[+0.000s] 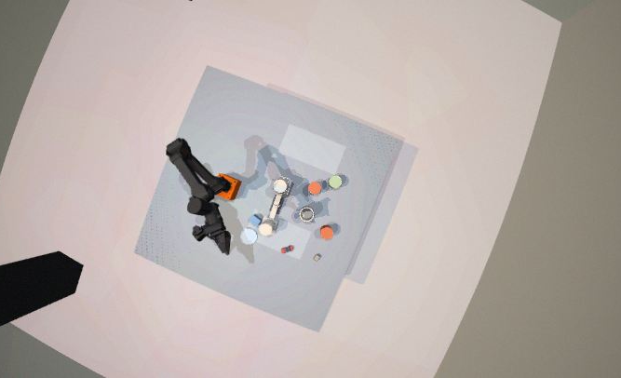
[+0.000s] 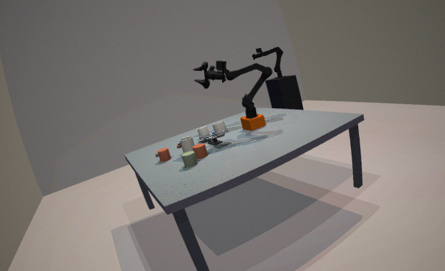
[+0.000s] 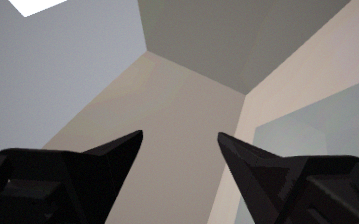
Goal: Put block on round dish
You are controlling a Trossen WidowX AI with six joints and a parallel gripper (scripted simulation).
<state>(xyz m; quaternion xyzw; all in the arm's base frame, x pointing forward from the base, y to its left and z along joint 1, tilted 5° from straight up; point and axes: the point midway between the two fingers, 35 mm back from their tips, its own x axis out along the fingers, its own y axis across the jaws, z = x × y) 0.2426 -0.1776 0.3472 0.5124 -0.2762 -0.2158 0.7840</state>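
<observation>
The cup lies 390 mm below my gripper tip, 50 mm ahead of it and 30 mm to the left of it. From my gripper tip the other things lie so: balance beam (410 mm below, 180 mm to the left, 50 mm ahead); green block (410 mm below, 50 mm to the left, 50 mm ahead); blue block (430 mm below, 50 mm to the left, 30 mm behind).
</observation>
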